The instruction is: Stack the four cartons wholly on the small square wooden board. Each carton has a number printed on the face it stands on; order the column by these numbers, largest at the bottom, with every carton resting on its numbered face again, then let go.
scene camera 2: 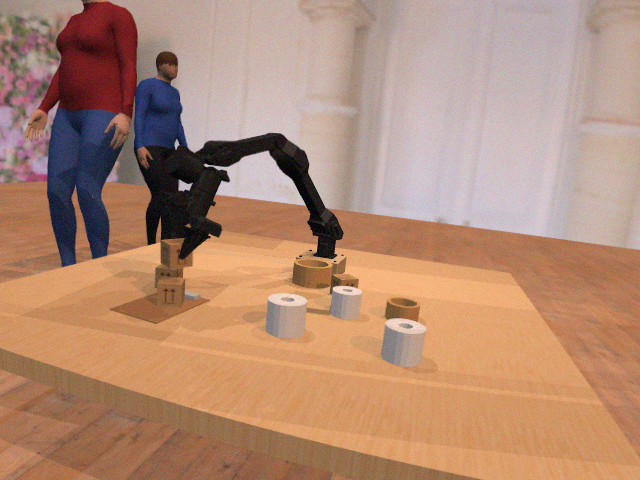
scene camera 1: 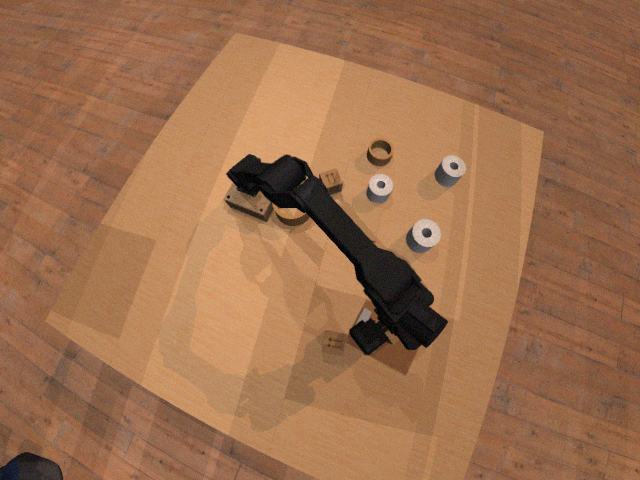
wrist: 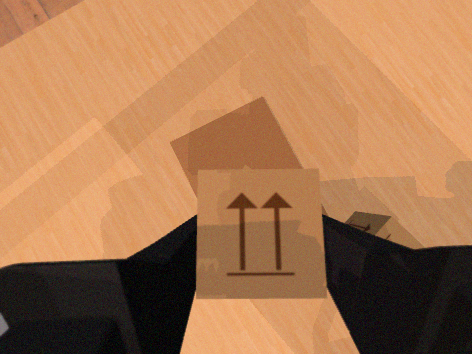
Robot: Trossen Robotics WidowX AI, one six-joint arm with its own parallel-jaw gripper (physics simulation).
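Places are measured from the arm's base along level axes (x ahead, y left, z up), in millimetres.
Pixels of known places: gripper, between the fingertips: (scene camera 2: 175, 255) (wrist: 253, 216); arm's base, origin of its link: (scene camera 2: 325, 255) (scene camera 1: 250, 184).
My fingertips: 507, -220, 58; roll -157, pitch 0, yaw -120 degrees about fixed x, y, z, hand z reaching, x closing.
For each thing: its top centre in the pictures, then the offset to it from my fingertips, as dx, dy, dz. "spot": a spot on its surface instead.
- brown board, centre of its top: (wrist: 251, 185) (scene camera 2: 162, 300) (scene camera 1: 386, 336) +16, -20, -103
- third carton, centre of its top: (wrist: 395, 259) (scene camera 1: 334, 343) (scene camera 2: 169, 266) -110, -88, -61
- fourth carton, centre of its top: (scene camera 2: 345, 276) (scene camera 1: 330, 178) -299, +331, -61
- pale flat block, a spot on its surface: (scene camera 2: 191, 296) (scene camera 1: 369, 314) spot: -48, +17, -105
- small ring, centre of its top: (scene camera 2: 403, 302) (scene camera 1: 381, 148) -198, +499, -73
- larger ring, centre of its top: (scene camera 1: 291, 200) (scene camera 2: 313, 263) -371, +219, -56
My gripper (scene camera 1: 383, 333) (scene camera 2: 178, 253) (wrist: 253, 216) is shut on a carton (scene camera 2: 168, 251) (wrist: 261, 185), whose upper face shows two arrows. It holds this carton level above another carton (scene camera 2: 170, 292), which stands on the brown board (scene camera 1: 398, 356) (scene camera 2: 155, 314) (wrist: 240, 135). The gripper hides that standing carton in scene camera 1, and the held carton covers it in the wrist view. A third carton (scene camera 1: 334, 342) (scene camera 2: 168, 272) (wrist: 370, 220) stands on the table beside the board. A fourth carton (scene camera 1: 330, 180) (scene camera 2: 344, 281) stands near the arm's base. The printed numbers are hidden.
A pale flat block (scene camera 1: 364, 315) (scene camera 2: 191, 296) lies on the board beside the standing carton. Three white rolls (scene camera 1: 379, 190) (scene camera 1: 447, 175) (scene camera 1: 419, 241) stand on the table. A small ring (scene camera 2: 402, 312) and a larger ring (scene camera 2: 311, 276) stand nearer the arm's base.
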